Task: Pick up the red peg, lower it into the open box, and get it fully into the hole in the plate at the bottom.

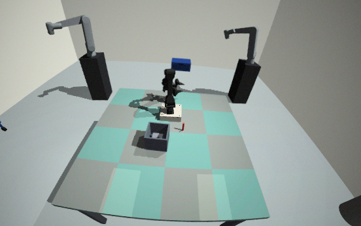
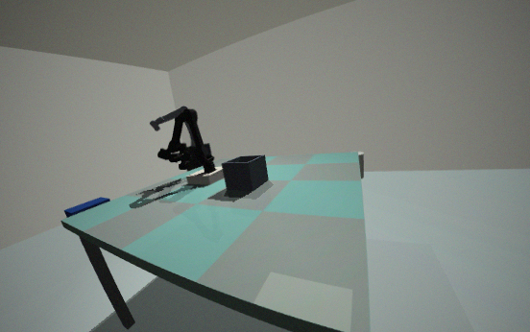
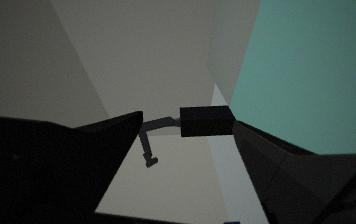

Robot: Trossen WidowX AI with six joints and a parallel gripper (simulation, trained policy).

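The red peg lies 46 cm ahead of my gripper tip, 11 cm below it and 3 cm to the right of it.
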